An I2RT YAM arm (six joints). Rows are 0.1 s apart.
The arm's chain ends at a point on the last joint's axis. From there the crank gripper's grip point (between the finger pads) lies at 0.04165 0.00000 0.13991 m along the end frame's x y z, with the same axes.
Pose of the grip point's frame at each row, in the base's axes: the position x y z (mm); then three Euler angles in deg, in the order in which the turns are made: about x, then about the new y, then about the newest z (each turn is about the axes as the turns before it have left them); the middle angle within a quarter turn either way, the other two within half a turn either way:
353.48 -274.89 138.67 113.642 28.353 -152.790
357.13 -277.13 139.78 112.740 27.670 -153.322
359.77 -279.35 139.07 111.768 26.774 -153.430
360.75 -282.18 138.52 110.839 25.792 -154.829
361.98 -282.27 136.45 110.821 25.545 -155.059
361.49 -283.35 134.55 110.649 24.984 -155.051
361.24 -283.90 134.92 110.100 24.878 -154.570
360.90 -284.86 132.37 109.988 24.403 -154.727
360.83 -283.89 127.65 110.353 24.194 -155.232
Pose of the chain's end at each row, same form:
319.63 -153.62 212.55 113.642 28.353 -152.790
325.12 -154.14 211.60 112.740 27.670 -153.322
330.00 -154.67 208.92 111.768 26.774 -153.430
333.81 -155.42 205.72 110.839 25.792 -154.829
335.72 -155.30 203.52 110.821 25.545 -155.059
336.63 -155.95 201.34 110.649 24.984 -155.051
336.51 -155.99 200.77 110.100 24.878 -154.570
337.39 -156.58 197.95 109.988 24.403 -154.727
337.99 -155.77 193.79 110.353 24.194 -155.232

